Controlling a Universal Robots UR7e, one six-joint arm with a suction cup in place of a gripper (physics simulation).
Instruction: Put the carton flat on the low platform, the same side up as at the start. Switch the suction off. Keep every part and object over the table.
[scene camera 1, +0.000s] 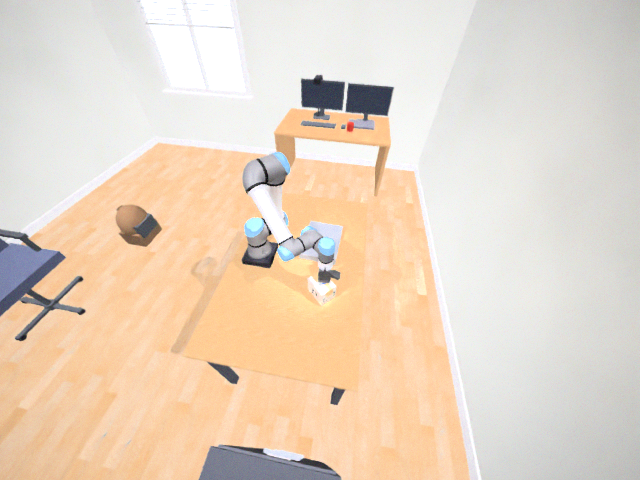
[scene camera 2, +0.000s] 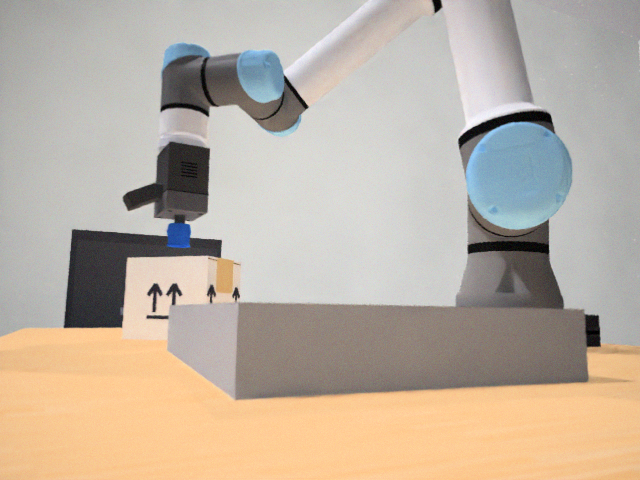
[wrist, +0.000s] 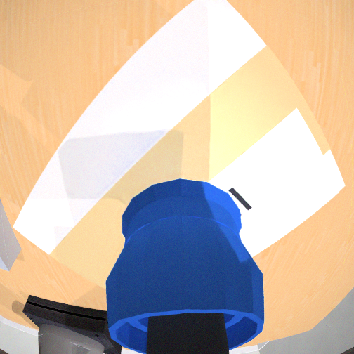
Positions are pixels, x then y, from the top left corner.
Labels:
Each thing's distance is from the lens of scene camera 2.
white carton (scene camera 2: 152, 283): 77 cm
low grey platform (scene camera 2: 248, 350): 26 cm
The marked spots on the white carton and the low grey platform are 52 cm apart.

